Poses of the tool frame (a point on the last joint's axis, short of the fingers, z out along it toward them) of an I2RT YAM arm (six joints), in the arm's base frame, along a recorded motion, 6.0 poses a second.
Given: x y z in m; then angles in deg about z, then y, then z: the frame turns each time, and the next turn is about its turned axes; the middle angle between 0 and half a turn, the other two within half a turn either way.
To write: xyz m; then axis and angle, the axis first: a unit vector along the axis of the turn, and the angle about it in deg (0 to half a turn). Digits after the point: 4 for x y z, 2 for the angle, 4 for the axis.
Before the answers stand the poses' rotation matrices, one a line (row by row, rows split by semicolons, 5 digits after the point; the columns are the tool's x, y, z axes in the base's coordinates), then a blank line. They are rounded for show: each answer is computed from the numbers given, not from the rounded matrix.
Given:
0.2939, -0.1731, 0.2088, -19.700, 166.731, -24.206
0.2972, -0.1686, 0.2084, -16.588, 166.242, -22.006
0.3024, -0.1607, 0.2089, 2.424, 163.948, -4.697
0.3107, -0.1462, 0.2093, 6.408, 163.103, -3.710
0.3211, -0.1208, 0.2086, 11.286, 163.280, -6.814
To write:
-0.97398 -0.06826 0.21609; -0.08677 0.99322 -0.07737; -0.20934 -0.09411 -0.97330
-0.97004 -0.08412 0.22792; -0.10202 0.99246 -0.06790; -0.22049 -0.08911 -0.97131
-0.95346 -0.12078 0.27626; -0.12232 0.99242 0.01169; -0.27558 -0.02264 -0.96101
-0.94164 -0.17290 0.28884; -0.17087 0.98476 0.03244; -0.29004 -0.01881 -0.95683
-0.90935 -0.30576 0.28213; -0.30246 0.95150 0.05630; -0.28566 -0.03413 -0.95772

0.2939, -0.1731, 0.2088, -0.0393, 0.9983, -0.0434, 167.70
0.2972, -0.1686, 0.2084, -0.0472, 0.9981, -0.0398, 167.02
0.3024, -0.1607, 0.2089, -0.0621, 0.9981, -0.0028, 163.95
0.3107, -0.1462, 0.2093, -0.0882, 0.9961, 0.0035, 163.11
0.3211, -0.1208, 0.2086, -0.1573, 0.9875, 0.0057, 163.29

